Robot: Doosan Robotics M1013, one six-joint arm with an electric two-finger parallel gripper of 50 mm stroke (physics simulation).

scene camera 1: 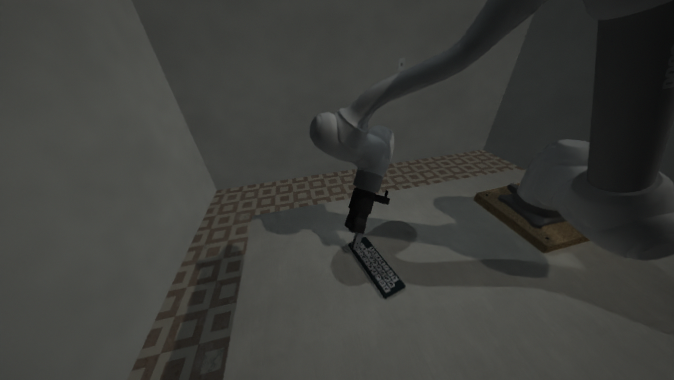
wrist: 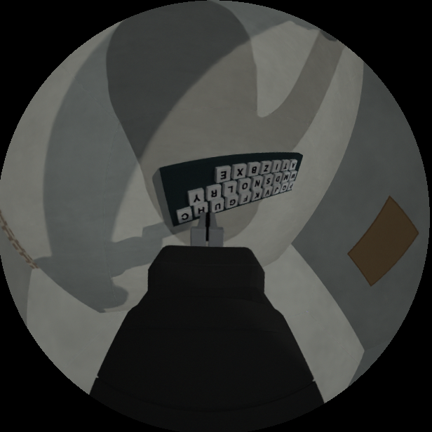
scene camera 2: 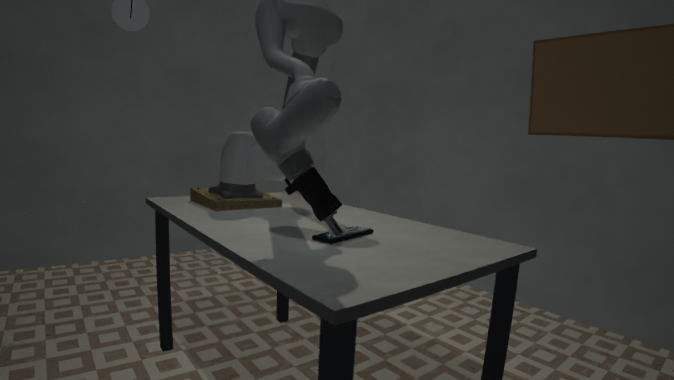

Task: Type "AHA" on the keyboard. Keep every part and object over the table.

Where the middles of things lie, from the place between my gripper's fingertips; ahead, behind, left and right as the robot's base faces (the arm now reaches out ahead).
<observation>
Now: hand 5 cm past the keyboard (scene camera 1: 377,268), 5 cm to the right of it and 1 cm above it.
</observation>
